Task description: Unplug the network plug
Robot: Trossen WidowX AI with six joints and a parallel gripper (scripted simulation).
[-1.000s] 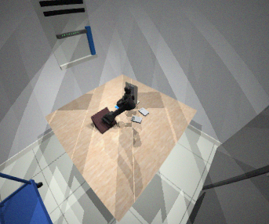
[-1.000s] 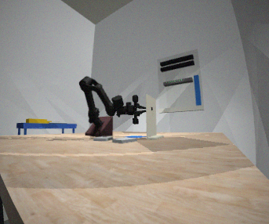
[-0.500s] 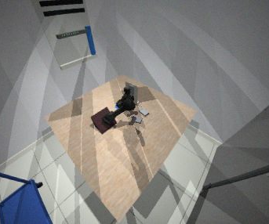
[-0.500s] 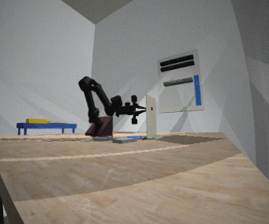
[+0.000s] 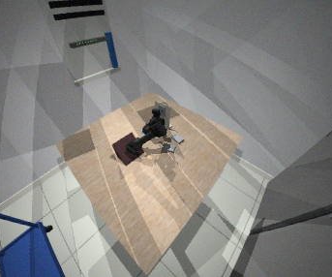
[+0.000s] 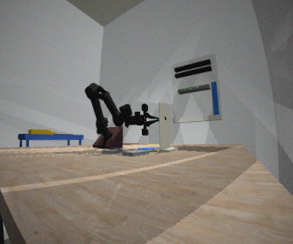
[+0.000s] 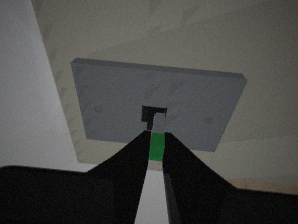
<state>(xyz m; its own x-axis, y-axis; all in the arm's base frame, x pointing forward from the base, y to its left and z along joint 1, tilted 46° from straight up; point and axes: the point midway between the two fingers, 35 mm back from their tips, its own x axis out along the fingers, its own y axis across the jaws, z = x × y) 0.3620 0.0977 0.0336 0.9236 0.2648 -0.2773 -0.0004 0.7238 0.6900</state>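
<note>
Right now the blue marked square is 18 cm below my gripper tip, 11 cm behind it and 3 cm to the left of it. From my gripper tip the other things lie so: upright panel (6 cm below, 4 cm ahead, 1 cm to the left); then plug (right at my gripper tip).
</note>
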